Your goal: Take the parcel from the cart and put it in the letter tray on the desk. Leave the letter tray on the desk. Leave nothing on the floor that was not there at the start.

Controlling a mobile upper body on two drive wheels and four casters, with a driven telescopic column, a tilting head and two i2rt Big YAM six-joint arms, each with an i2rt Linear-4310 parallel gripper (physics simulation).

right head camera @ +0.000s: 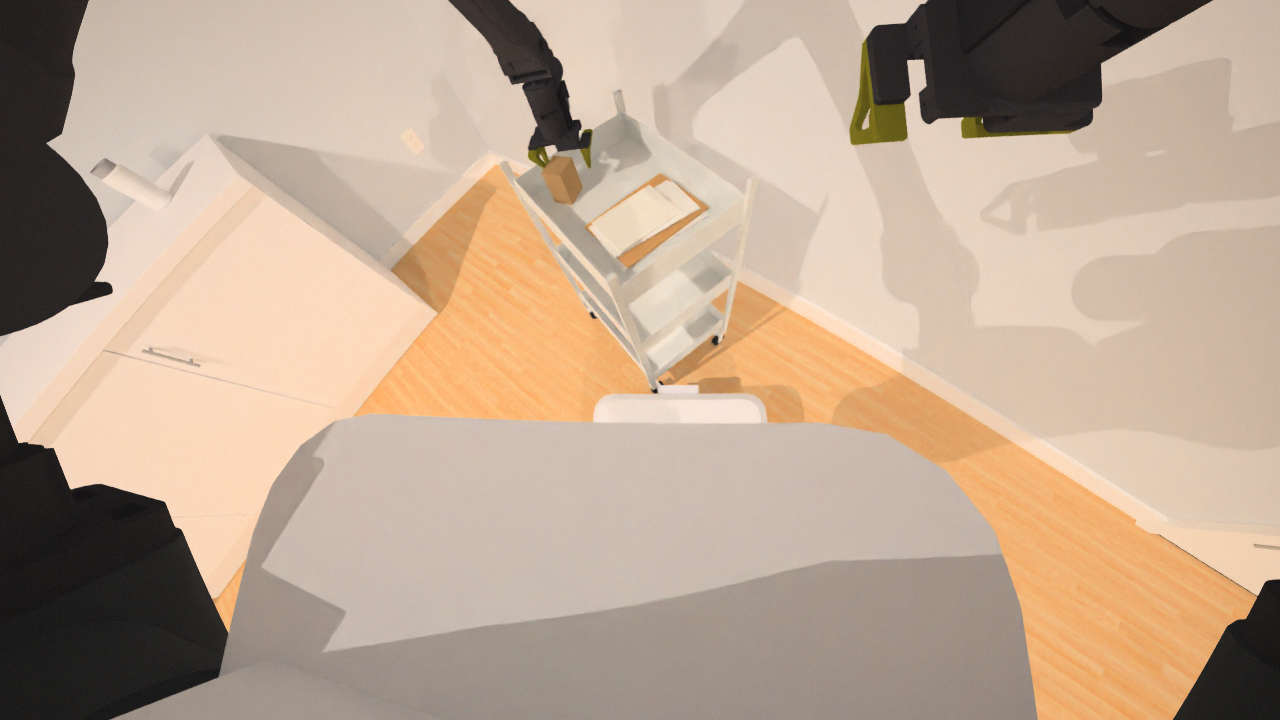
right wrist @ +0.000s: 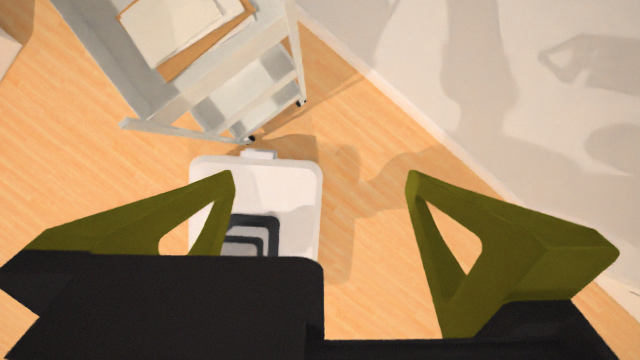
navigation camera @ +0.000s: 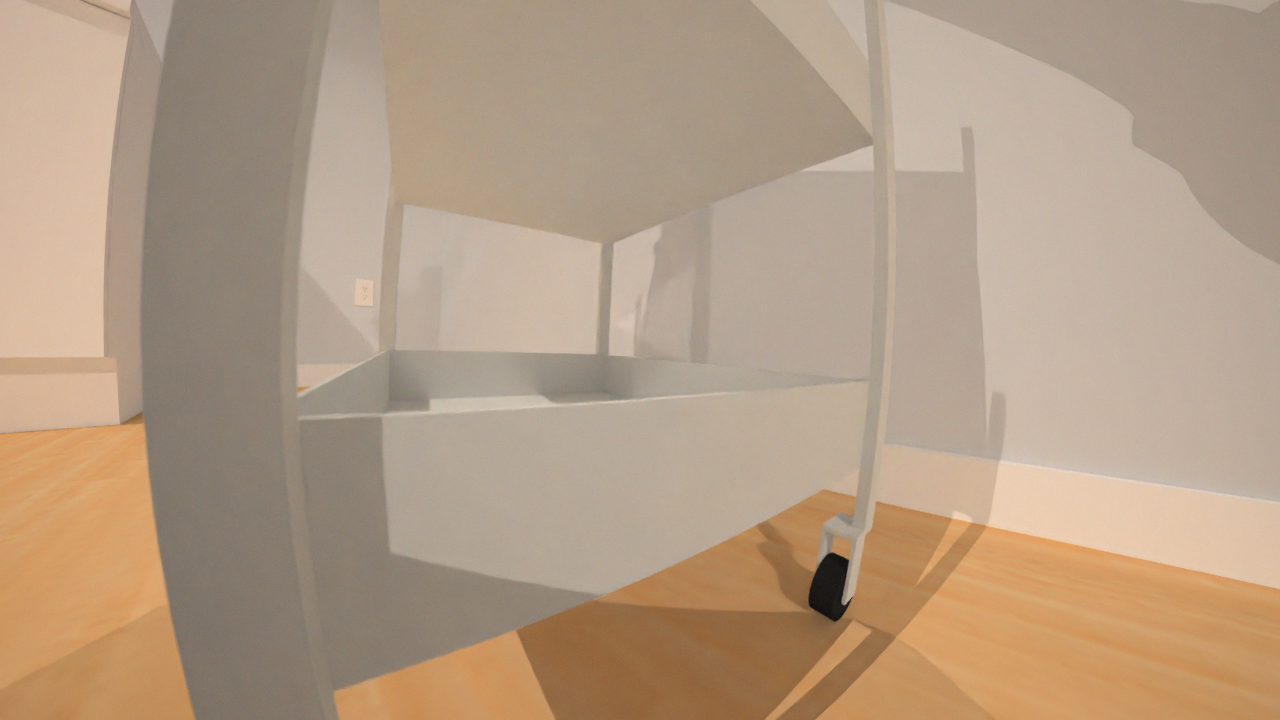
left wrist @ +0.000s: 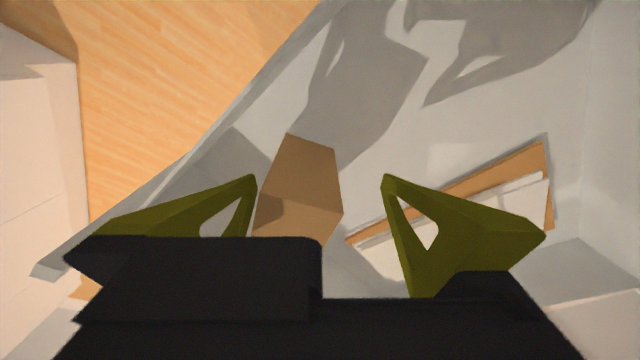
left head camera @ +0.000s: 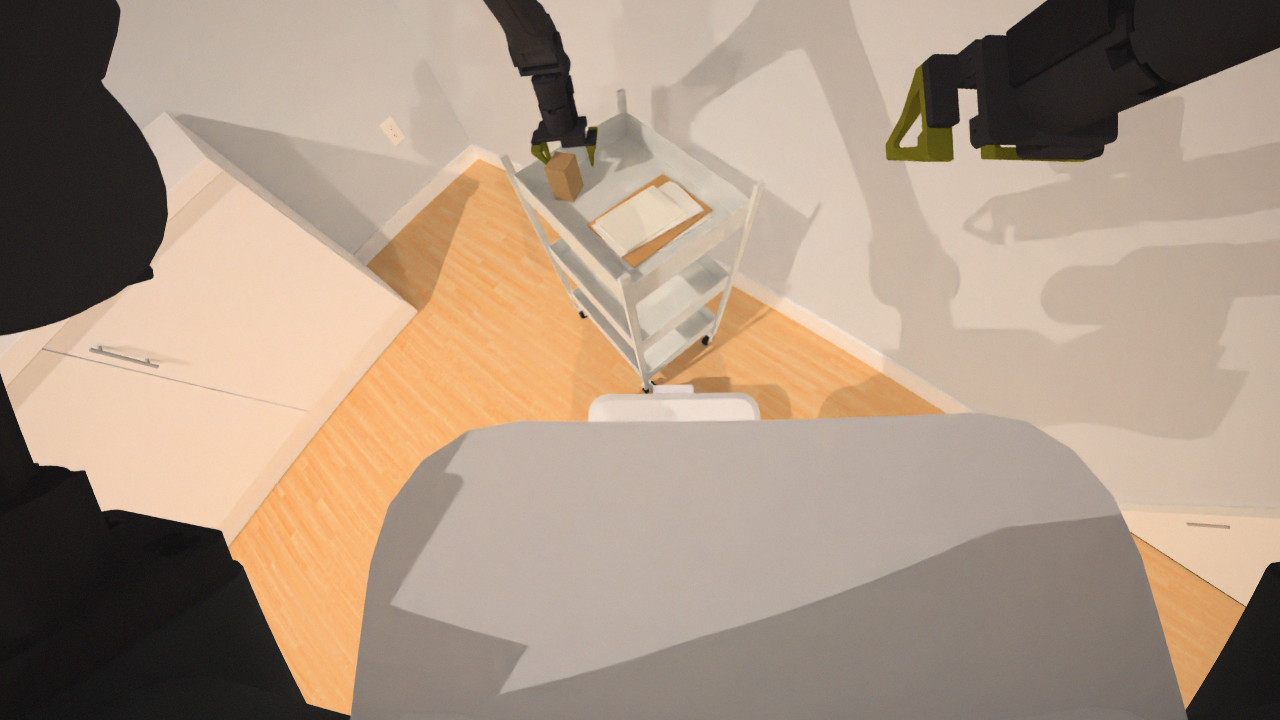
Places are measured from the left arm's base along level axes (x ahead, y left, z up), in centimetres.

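Pixels of known places: left gripper, between the fingertips: (right head camera: 570,169) (left wrist: 319,180) (left head camera: 572,166); right gripper, between the fingertips: (right head camera: 908,132) (right wrist: 320,179) (left head camera: 935,151).
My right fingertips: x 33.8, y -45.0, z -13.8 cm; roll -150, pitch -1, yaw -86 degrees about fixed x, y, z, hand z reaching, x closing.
Note:
For each thing: its middle in the pictures, then the offset to it from my right fingertips. "*": a spot on its surface instead.
- brown box-shaped parcel, middle of its body: (left wrist: 297,192) (left head camera: 564,177) (right head camera: 563,180) dz -33.9, dx +38.1, dy +47.3 cm
- brown folder with white papers, middle of its body: (left wrist: 433,246) (left head camera: 640,217) (right head camera: 636,217) (right wrist: 171,15) dz -36.4, dx +26.5, dy +29.7 cm
- pale cabinet, a spot on its surface: (left head camera: 223,286) * dz -37.2, dx +18.7, dy +152.6 cm
The brown box-shaped parcel (left head camera: 563,176) (right head camera: 562,180) (left wrist: 302,190) stands upright near the left edge of the top tray of the grey cart (left head camera: 632,322) (right head camera: 631,324) (navigation camera: 581,483). My left gripper (left head camera: 567,154) (right head camera: 563,154) (left wrist: 319,180) is open over the cart. In the left wrist view the parcel appears between its fingers, nearer the left-hand finger, and its lower end in the picture is hidden by the gripper body. My right gripper (left head camera: 966,154) (right head camera: 933,132) (right wrist: 320,179) is open and empty, away to the right of the cart. The letter tray does not show in these views.
A brown folder with white papers (left head camera: 648,217) (right head camera: 640,219) (right wrist: 170,30) lies in the cart's top tray, right of the parcel. A pale cabinet (left head camera: 223,286) (right head camera: 268,295) stands at the left. The white robot base (left head camera: 675,407) (right wrist: 290,200) is close to the cart's near corner. Walls rise behind the cart.

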